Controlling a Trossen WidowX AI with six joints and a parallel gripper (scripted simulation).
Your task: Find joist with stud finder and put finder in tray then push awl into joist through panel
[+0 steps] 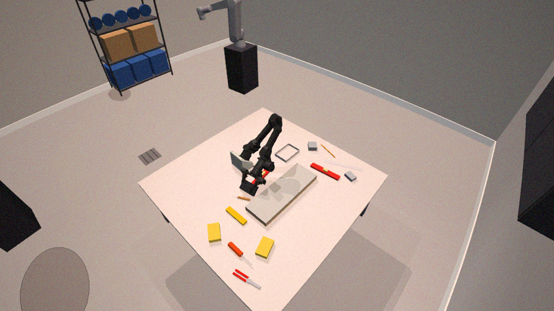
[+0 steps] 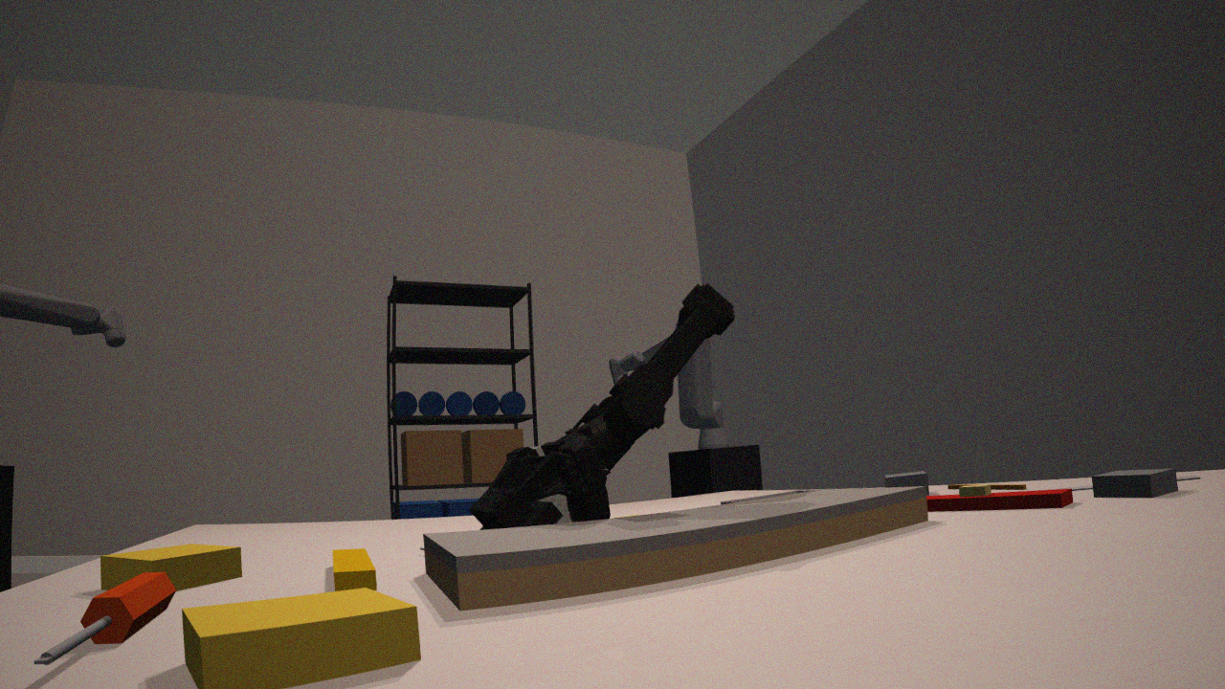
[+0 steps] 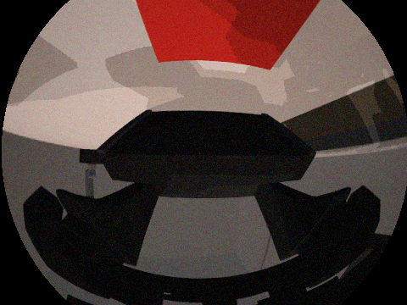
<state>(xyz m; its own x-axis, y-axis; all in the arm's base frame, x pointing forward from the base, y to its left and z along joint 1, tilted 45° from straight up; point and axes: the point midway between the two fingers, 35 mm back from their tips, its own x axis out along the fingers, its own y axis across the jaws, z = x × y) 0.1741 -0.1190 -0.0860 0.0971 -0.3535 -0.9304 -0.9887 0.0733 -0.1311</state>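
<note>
Now: gripper tip 10 mm short of the stud finder and 10 mm above it. The rest, counted from my gripper tip: grey tray: 480 mm to the left, 50 mm below; awl: 70 mm to the right, 50 mm below, 10 mm behind; pencil: 700 mm to the left, 240 mm ahead, 60 mm below.
</note>
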